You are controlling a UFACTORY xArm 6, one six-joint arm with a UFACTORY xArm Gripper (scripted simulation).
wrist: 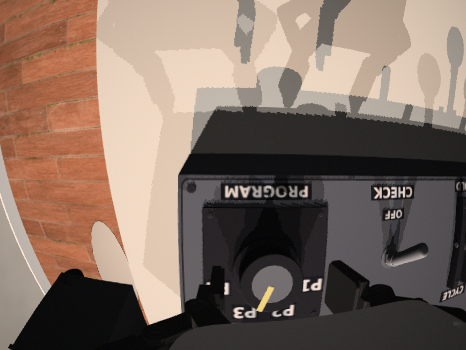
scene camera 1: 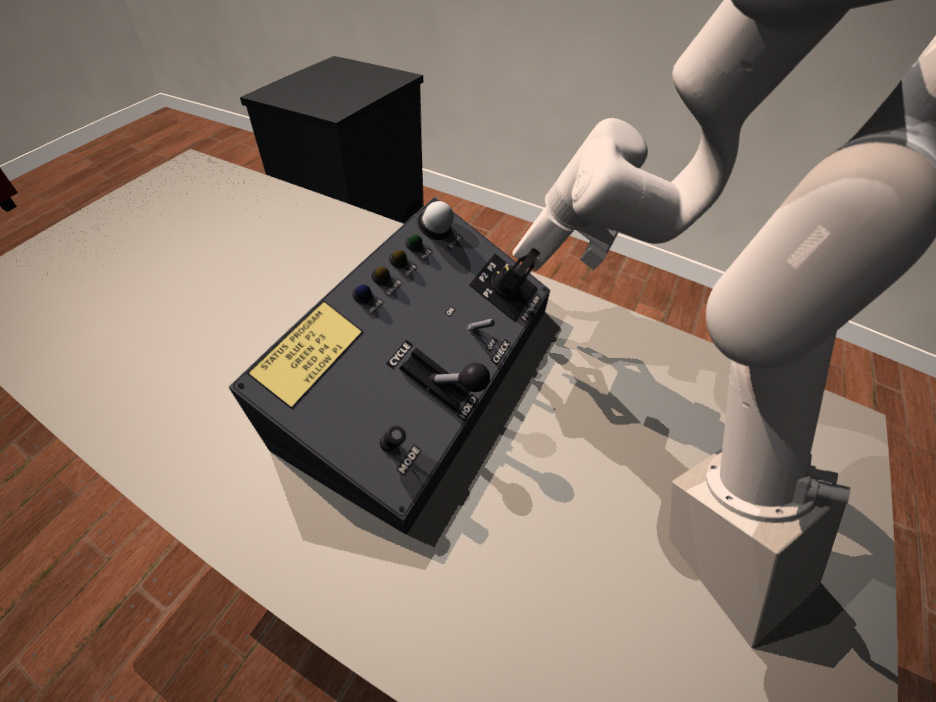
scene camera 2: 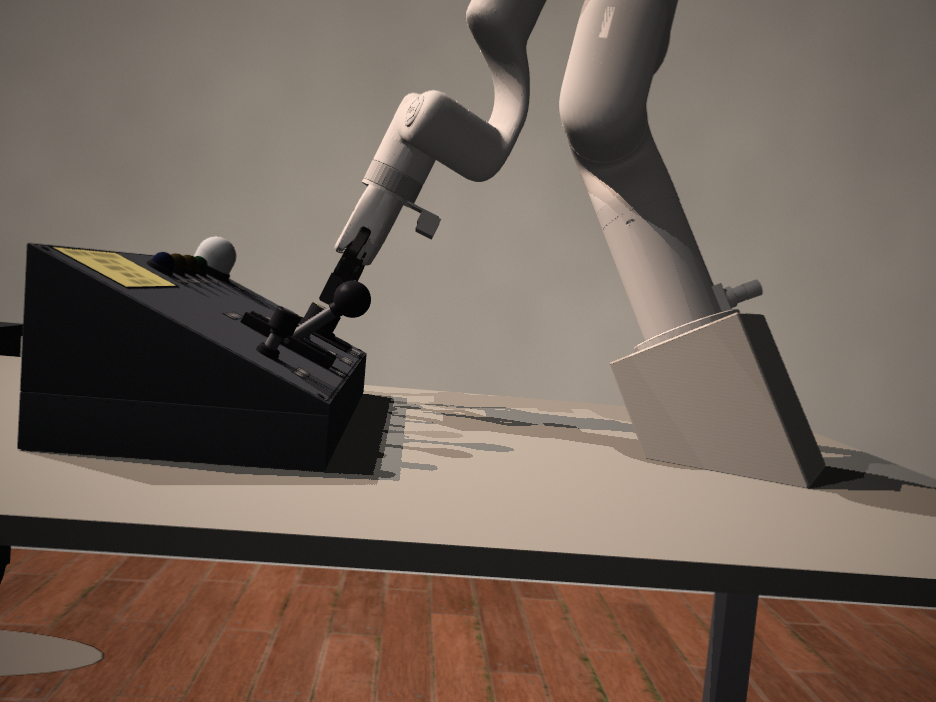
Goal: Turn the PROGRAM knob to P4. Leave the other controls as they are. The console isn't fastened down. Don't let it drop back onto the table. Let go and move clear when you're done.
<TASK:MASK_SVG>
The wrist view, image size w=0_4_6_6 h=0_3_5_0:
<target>my gripper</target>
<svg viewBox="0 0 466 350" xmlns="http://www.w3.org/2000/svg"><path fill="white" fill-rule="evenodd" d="M466 311L456 307L433 306L423 300L423 298L395 296L392 287L388 285L376 284L370 287L369 280L341 260L337 260L329 264L325 292L325 304L333 314L293 320L231 324L225 317L225 268L213 266L210 287L209 285L200 284L197 297L185 302L184 313L145 326L142 330L142 335L131 335L98 346L95 350L466 350Z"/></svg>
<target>dark sloped console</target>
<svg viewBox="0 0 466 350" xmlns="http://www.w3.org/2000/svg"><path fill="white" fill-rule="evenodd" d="M178 174L178 251L181 313L185 312L184 303L196 298L200 284L210 285L212 267L221 266L221 268L225 268L225 317L231 323L282 321L331 315L333 313L324 301L329 263L334 260L341 260L363 275L363 277L370 281L370 287L376 284L384 284L392 287L395 296L419 297L431 305L458 307L466 311L466 162L335 155L190 153Z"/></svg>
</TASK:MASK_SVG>
